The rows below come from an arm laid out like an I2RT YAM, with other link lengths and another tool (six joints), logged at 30 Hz.
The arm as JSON. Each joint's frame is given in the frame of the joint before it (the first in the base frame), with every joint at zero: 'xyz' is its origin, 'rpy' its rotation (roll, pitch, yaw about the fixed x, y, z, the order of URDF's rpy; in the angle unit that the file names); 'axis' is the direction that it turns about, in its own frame. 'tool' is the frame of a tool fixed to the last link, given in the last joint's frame.
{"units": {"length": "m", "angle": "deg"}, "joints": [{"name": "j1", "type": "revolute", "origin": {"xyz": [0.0, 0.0, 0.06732], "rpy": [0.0, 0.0, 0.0]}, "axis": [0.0, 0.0, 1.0]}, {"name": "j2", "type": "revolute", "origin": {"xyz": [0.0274, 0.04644, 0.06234], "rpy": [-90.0, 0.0, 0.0]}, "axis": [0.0, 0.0, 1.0]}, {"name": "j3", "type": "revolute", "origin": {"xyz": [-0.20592, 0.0, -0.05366], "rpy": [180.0, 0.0, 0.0]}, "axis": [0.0, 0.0, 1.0]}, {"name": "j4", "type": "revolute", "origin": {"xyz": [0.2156, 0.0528, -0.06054], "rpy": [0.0, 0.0, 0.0]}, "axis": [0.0, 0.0, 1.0]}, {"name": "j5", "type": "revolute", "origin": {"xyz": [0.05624, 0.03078, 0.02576], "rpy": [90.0, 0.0, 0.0]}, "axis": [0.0, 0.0, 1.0]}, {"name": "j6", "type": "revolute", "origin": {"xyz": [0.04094, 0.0, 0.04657], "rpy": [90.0, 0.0, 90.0]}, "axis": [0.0, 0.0, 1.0]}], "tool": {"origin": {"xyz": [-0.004, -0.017, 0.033], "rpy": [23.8, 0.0, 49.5]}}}
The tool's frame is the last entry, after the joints.
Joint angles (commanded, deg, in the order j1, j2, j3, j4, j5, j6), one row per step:
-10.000 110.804 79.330 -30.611 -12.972 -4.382
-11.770 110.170 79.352 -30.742 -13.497 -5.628
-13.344 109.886 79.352 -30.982 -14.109 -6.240
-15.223 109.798 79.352 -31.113 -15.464 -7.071
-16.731 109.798 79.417 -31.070 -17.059 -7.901
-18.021 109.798 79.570 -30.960 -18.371 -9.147
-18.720 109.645 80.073 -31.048 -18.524 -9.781
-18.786 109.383 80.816 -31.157 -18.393 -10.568
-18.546 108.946 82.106 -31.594 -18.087 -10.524
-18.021 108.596 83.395 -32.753 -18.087 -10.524
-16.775 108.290 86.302 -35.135 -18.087 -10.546
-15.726 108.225 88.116 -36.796 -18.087 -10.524
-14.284 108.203 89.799 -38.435 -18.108 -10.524
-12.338 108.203 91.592 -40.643 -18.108 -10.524
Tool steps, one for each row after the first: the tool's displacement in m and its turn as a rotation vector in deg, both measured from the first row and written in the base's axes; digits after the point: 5 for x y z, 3 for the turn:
-0.00105 -0.01048 0.00397 -0.261 -0.775 -0.453
-0.00244 -0.01968 0.00565 -0.058 -1.013 -1.215
-0.00395 -0.02988 0.00656 0.683 -1.368 -1.748
-0.00485 -0.03752 0.00758 1.580 -1.963 -1.802
-0.00539 -0.04409 0.00903 1.962 -2.739 -1.416
-0.00497 -0.04863 0.01234 1.575 -3.425 -1.494
-0.00338 -0.04956 0.01733 0.776 -4.356 -0.941
-0.00075 -0.04919 0.02565 0.150 -5.493 -0.862
0.00083 -0.04608 0.03281 0.028 -5.949 -0.330
0.00458 -0.03863 0.04639 -0.165 -6.745 0.947
0.00658 -0.03198 0.05394 -0.154 -6.952 1.980
0.00832 -0.02250 0.06063 -0.067 -7.023 3.431
0.00912 -0.00939 0.06707 0.160 -6.623 5.369

